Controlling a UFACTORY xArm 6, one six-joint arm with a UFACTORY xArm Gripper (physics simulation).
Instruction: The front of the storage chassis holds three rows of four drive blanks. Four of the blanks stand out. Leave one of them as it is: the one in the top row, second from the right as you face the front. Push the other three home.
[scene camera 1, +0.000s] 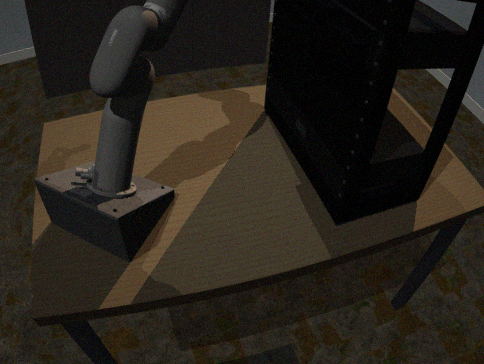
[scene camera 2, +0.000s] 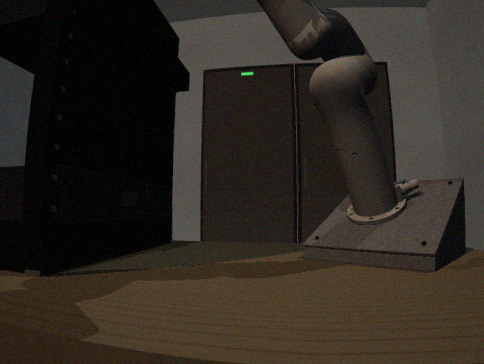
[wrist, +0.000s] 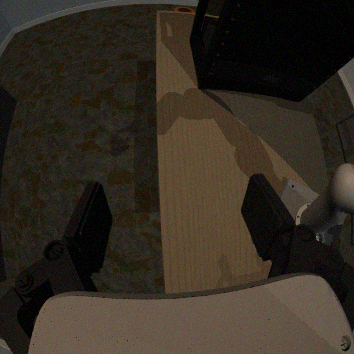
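Pixels of known places: gripper, fingertip midpoint: (wrist: 176, 197); arm's base, origin of the base link: (scene camera 1: 110, 187) (scene camera 2: 377, 208) (wrist: 311, 221).
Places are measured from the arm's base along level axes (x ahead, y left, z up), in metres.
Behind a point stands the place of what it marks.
Observation:
The storage chassis is not distinguishable inside the tall black rack (scene camera 1: 361, 150) {x 0.523, y -0.168, z 0.153 m} (scene camera 2: 46, 150) {x 0.502, y 0.334, z 0.079 m} (wrist: 202, 65) {x 0.533, y 0.337, z -0.001 m}, whose front is in deep shadow. No single drive blank can be told apart, so which ones stand out is hidden by the dark. My gripper (wrist: 176, 197) {x 0.085, y 0.484, z 0.335 m} is open, with nothing between its two black fingers. In the wrist view it hangs high over the table's edge and the floor, well apart from the rack, which shows at the upper right. The gripper does not show in either scene view.
The wooden table (scene camera 1: 225, 240) {x 0.246, y -0.138, z -0.097 m} (scene camera 2: 250, 310) {x 0.206, y 0.375, z -0.097 m} (wrist: 195, 200) {x 0.102, y 0.375, z -0.097 m} carries the rack and my wedge-shaped arm base (scene camera 1: 90, 220) {x -0.054, y -0.098, z 0.008 m} (scene camera 2: 375, 237) {x 0.025, y 0.094, z -0.051 m} (wrist: 296, 194) {x 0.095, y 0.022, z -0.044 m}. My grey arm (scene camera 1: 117, 145) {x 0.036, y 0.002, z 0.120 m} (scene camera 2: 357, 150) {x 0.055, y 0.098, z 0.106 m} rises from the base. A dark double-door cabinet (scene camera 2: 250, 160) stands behind. An orange ring-shaped item (wrist: 184, 9) shows at the table's far edge.

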